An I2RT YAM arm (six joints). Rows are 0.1 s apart.
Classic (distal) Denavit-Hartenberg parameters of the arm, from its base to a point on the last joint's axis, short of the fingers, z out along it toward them. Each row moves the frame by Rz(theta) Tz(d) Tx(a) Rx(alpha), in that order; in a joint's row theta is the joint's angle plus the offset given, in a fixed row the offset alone. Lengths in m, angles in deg.
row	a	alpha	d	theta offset
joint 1	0.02	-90	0.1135	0
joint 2	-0.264	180	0	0
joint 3	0.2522	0	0	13.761
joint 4	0.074	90	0	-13.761
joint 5	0	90	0	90
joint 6	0	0	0.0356	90
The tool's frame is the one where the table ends.
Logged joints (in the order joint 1, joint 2, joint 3, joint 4, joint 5, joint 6), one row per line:
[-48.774 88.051 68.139 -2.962 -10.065 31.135]
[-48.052 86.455 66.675 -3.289 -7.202 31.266]
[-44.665 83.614 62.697 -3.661 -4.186 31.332]
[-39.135 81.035 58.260 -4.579 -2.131 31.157]
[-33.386 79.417 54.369 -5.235 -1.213 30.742]
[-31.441 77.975 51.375 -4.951 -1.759 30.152]
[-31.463 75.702 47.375 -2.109 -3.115 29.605]
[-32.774 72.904 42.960 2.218 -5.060 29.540]
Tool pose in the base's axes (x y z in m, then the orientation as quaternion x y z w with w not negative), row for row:
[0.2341 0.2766 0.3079 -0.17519 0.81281 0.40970 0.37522]
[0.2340 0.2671 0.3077 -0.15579 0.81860 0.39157 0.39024]
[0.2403 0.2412 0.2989 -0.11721 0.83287 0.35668 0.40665]
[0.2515 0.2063 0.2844 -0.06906 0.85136 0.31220 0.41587]
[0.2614 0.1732 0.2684 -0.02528 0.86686 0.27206 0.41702]
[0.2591 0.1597 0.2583 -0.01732 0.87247 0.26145 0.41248]
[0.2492 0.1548 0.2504 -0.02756 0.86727 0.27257 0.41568]
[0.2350 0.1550 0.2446 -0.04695 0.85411 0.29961 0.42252]
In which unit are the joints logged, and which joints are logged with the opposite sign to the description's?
The joints are logged in degrees. Opposite sign: joint 1.
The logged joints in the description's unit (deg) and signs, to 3 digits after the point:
[48.774 88.051 68.139 -2.962 -10.065 31.135]
[48.052 86.455 66.675 -3.289 -7.202 31.266]
[44.665 83.614 62.697 -3.661 -4.186 31.332]
[39.135 81.035 58.260 -4.579 -2.131 31.157]
[33.386 79.417 54.369 -5.235 -1.213 30.742]
[31.441 77.975 51.375 -4.951 -1.759 30.152]
[31.463 75.702 47.375 -2.109 -3.115 29.605]
[32.774 72.904 42.960 2.218 -5.060 29.540]

